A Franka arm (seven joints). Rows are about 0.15 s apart.
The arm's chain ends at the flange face. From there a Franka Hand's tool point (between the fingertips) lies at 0.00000 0.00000 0.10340 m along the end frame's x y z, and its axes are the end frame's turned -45 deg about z.
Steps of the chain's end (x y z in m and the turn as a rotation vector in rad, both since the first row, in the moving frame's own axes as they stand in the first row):
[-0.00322, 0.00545, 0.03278, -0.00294, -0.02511, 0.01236]
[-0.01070, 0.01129, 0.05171, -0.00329, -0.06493, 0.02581]
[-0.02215, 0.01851, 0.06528, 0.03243, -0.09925, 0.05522]
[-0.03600, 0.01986, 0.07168, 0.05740, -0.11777, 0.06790]
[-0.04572, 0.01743, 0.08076, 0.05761, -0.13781, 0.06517]
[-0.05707, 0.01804, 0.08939, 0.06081, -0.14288, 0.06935]
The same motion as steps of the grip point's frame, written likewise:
[-0.00817, -0.00006, 0.03275, 0.01568, -0.01983, 0.01236]
[-0.02047, -0.00415, 0.05149, 0.04359, -0.04824, 0.02581]
[-0.03336, -0.01231, 0.06472, 0.09311, -0.04725, 0.05522]
[-0.04346, -0.02432, 0.07079, 0.12386, -0.04269, 0.06790]
[-0.05003, -0.03442, 0.07961, 0.13818, -0.05671, 0.06517]
[-0.05857, -0.04263, 0.08815, 0.14403, -0.05803, 0.06935]

